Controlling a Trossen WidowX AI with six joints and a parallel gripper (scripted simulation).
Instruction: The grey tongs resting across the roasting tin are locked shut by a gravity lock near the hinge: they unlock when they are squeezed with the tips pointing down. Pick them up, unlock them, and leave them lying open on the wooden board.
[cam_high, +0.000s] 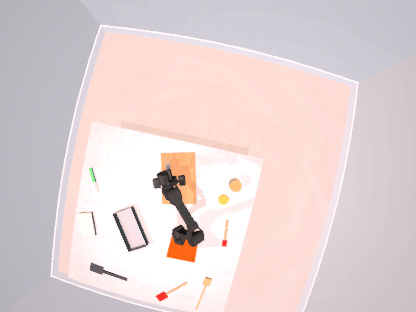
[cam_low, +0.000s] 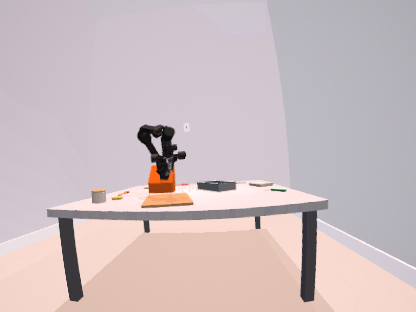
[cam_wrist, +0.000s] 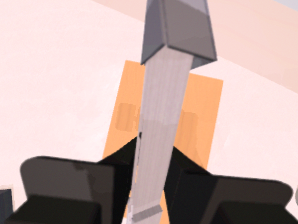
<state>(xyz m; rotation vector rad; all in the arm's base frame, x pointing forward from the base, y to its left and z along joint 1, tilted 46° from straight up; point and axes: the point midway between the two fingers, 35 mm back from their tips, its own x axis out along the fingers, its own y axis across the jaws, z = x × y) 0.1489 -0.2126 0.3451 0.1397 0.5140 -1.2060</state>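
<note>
The wooden board is 150 mm below my gripper tip, 30 mm to the left of it and 30 mm behind it. The rest, counted from my gripper tip: roasting tin 480 mm to the left, 210 mm ahead, 130 mm below; red spatula 910 mm to the left, 180 mm behind, 150 mm below; cream block 570 mm to the left, 560 mm ahead, 140 mm below.
</note>
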